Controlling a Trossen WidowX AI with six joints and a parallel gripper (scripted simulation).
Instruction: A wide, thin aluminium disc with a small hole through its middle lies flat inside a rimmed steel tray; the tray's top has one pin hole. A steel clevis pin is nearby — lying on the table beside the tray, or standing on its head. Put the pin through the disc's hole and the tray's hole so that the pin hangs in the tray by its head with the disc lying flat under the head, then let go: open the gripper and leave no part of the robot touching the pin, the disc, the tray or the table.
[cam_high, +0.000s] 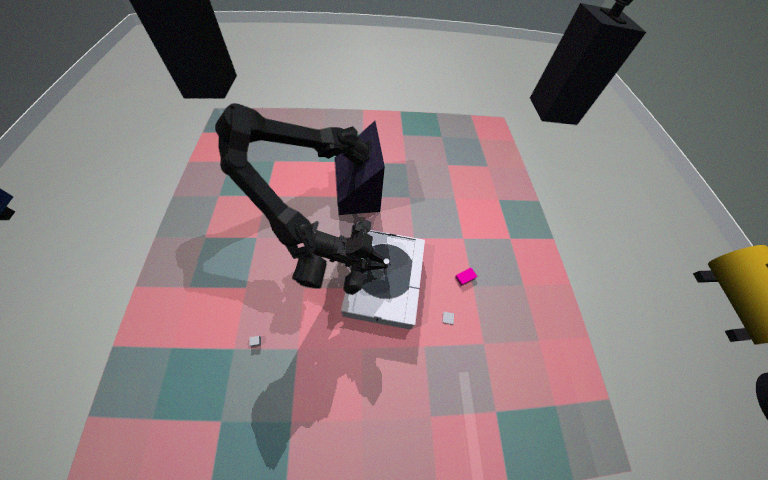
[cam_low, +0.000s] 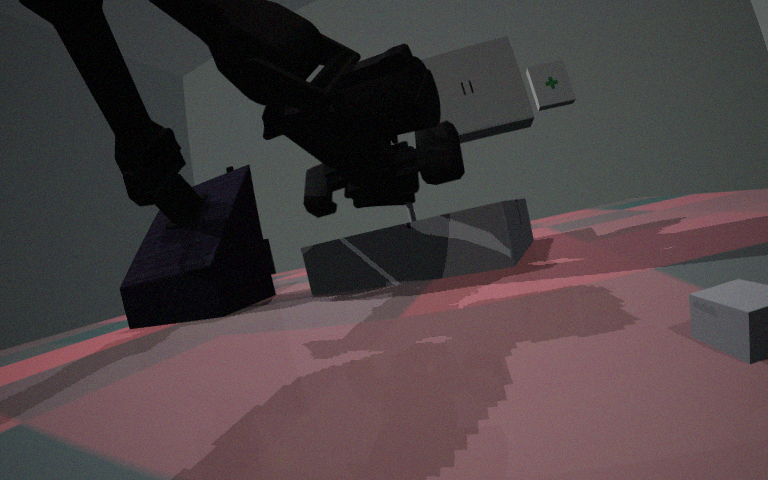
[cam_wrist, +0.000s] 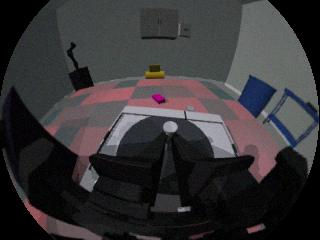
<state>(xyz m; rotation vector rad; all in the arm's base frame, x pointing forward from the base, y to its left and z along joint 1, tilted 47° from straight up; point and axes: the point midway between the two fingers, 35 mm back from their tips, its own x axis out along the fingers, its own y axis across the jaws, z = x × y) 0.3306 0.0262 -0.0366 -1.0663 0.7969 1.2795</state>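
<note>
Right now my gripper tip is 1 cm above the steel clevis pin. From my gripper tip the other things lie so: dark aluminium disc 3 cm below; then grey cube 18 cm ahead, 33 cm to the right, 8 cm below; then steel tray 1 cm ahead, 5 cm below.
</note>
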